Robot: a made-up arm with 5 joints.
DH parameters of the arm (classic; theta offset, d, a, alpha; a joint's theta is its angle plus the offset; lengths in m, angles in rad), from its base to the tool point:
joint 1: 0 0.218 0 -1.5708
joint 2: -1.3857 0 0.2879 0
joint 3: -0.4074 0 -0.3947 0
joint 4: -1.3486 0 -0.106 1.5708
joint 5: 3.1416 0.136 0 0
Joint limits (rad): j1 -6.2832..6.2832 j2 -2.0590..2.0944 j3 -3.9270..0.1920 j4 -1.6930..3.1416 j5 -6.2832..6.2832
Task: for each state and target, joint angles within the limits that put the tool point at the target. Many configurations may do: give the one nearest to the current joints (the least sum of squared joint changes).
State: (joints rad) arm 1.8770 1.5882 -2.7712 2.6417 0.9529
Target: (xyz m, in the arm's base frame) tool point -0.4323 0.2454 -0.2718
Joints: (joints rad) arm 2.6253 1.9422 -2.7825 2.0668 0.9529
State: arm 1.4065 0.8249 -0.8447 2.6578 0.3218
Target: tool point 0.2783 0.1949 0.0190
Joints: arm 0.6109 0.8295 -1.3237 2.4125 0.3218
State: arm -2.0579 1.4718 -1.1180 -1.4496 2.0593
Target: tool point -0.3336 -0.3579 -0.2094
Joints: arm -2.3211 1.5587 -1.4225 -1.1344 2.0593
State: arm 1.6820 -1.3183 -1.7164 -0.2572 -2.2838
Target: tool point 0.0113 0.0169 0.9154
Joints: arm 0.9813 -0.9791 -1.3286 -0.1775 -2.2838
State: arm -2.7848 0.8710 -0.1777 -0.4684 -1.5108
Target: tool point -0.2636 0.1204 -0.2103
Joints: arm -3.5700 1.0416 -0.6084 -0.3995 -1.5108
